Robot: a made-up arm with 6 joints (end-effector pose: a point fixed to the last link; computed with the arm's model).
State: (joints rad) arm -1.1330 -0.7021 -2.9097 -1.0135 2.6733 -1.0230
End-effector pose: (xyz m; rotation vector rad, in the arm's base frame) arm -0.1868 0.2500 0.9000 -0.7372 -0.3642 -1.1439
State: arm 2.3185 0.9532 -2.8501 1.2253 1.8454 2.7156
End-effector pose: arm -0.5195 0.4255 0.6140 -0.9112 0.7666 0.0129
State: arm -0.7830 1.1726 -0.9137 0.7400 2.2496 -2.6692
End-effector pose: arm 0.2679 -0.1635 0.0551 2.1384 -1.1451 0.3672
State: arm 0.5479 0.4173 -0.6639 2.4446 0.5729 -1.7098
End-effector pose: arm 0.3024 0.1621 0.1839 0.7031 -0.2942 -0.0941
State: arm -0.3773 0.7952 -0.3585 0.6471 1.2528 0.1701
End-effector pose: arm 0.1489 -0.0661 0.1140 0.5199 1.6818 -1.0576
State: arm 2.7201 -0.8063 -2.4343 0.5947 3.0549 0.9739
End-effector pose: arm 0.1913 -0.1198 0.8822 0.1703 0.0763 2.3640
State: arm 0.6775 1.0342 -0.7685 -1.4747 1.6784 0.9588
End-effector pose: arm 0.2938 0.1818 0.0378 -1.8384 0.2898 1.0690
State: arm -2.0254 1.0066 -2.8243 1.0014 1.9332 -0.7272
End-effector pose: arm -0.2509 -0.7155 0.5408 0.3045 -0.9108 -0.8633
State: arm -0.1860 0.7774 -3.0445 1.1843 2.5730 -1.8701
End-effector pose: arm 0.5594 -0.0102 0.7463 0.7620 -0.6850 2.4777
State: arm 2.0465 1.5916 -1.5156 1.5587 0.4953 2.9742
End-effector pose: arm -0.1740 0.3381 -0.1866 -0.5732 -0.1749 -2.4272
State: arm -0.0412 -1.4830 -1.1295 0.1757 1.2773 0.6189
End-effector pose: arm -0.1325 -0.0207 0.7985 0.5477 -1.2057 -0.4537
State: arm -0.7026 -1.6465 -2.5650 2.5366 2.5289 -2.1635
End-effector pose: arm -0.4688 0.4807 0.4052 0.6450 -0.4302 -1.9804
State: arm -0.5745 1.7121 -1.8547 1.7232 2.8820 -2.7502
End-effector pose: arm 0.4439 -0.1999 -0.0714 1.6240 -2.3934 0.3162
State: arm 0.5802 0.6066 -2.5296 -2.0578 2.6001 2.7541
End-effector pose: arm 0.4533 0.2597 0.7565 0.2755 1.8607 1.8927
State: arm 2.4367 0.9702 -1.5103 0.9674 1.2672 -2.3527
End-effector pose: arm -0.4972 0.3425 0.1175 -0.8469 -0.7917 -1.9372
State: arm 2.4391 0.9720 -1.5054 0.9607 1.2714 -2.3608
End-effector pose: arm -0.4963 0.3394 0.1153 -0.8405 -0.7996 -1.9242
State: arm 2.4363 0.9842 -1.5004 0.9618 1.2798 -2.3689
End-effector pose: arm -0.4920 0.3371 0.1071 -0.8432 -0.8218 -1.9197
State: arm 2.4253 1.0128 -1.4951 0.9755 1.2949 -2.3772
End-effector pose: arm -0.4822 0.3356 0.0897 -0.8612 -0.8664 -1.9284
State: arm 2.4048 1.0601 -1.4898 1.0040 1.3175 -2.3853
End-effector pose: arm -0.4656 0.3342 0.0625 -0.8985 -0.9357 -1.9522
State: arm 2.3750 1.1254 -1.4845 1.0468 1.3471 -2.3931
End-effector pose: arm -0.4420 0.3316 0.0268 -0.9568 -1.0273 -1.9901
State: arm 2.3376 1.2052 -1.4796 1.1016 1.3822 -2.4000
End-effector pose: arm -0.4121 0.3260 -0.0142 -1.0357 -1.1350 -2.0389
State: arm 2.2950 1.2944 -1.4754 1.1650 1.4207 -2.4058
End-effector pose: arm -0.3779 0.3161 -0.0568 -1.1328 -1.2505 -2.0941
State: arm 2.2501 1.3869 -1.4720 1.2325 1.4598 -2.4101
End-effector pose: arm -0.3421 0.3017 -0.0974 -1.2425 -1.3646 -2.1511
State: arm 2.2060 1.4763 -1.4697 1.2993 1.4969 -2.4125
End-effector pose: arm -0.3079 0.2840 -0.1331 -1.3571 -1.4692 -2.2055
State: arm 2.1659 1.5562 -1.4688 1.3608 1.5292 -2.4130
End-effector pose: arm -0.2780 0.2652 -0.1621 -1.4668 -1.5569 -2.2540
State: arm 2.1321 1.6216 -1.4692 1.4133 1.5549 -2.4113
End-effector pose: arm -0.2543 0.2482 -0.1840 1.4899 1.5487 2.1875
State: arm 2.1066 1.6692 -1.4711 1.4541 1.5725 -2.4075
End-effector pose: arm -0.2376 0.2354 -0.1989 1.4809 1.5108 2.1045
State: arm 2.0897 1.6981 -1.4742 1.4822 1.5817 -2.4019
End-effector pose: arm -0.2277 0.2282 -0.2078 1.4734 1.4815 2.0539
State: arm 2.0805 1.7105 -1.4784 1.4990 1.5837 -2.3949
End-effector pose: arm -0.2236 0.2267 -0.2119 1.4683 1.4611 2.0307
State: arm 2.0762 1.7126 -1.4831 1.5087 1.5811 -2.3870
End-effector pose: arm -0.2229 0.2288 -0.2132 1.4646 1.4467 2.0244
